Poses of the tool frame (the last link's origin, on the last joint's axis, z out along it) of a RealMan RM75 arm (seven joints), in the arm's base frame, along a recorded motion.
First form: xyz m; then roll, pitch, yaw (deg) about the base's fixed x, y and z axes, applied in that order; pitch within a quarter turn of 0, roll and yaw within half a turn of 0.
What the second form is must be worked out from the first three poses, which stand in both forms.
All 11 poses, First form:
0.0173, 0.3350, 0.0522, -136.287, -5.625, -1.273
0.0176, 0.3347, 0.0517, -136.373, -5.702, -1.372
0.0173, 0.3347, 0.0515, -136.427, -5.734, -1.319
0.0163, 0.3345, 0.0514, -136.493, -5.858, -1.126
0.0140, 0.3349, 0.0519, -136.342, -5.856, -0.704
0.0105, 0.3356, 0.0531, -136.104, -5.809, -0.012
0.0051, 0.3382, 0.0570, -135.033, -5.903, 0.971
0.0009, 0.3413, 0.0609, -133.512, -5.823, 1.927
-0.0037, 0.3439, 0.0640, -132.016, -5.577, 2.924
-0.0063, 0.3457, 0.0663, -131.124, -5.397, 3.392
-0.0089, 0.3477, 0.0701, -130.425, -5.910, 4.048
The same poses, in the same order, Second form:
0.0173, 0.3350, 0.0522, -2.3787, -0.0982, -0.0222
0.0176, 0.3347, 0.0517, -2.3802, -0.0995, -0.0239
0.0173, 0.3347, 0.0515, -2.3811, -0.1001, -0.0230
0.0163, 0.3345, 0.0514, -2.3823, -0.1022, -0.0197
0.0140, 0.3349, 0.0519, -2.3796, -0.1022, -0.0123
0.0105, 0.3356, 0.0531, -2.3755, -0.1014, -0.0002
0.0051, 0.3382, 0.0570, -2.3568, -0.1030, 0.0169
0.0009, 0.3413, 0.0609, -2.3302, -0.1016, 0.0336
-0.0037, 0.3439, 0.0640, -2.3041, -0.0973, 0.0510
-0.0063, 0.3457, 0.0663, -2.2885, -0.0942, 0.0592
-0.0089, 0.3477, 0.0701, -2.2763, -0.1031, 0.0707

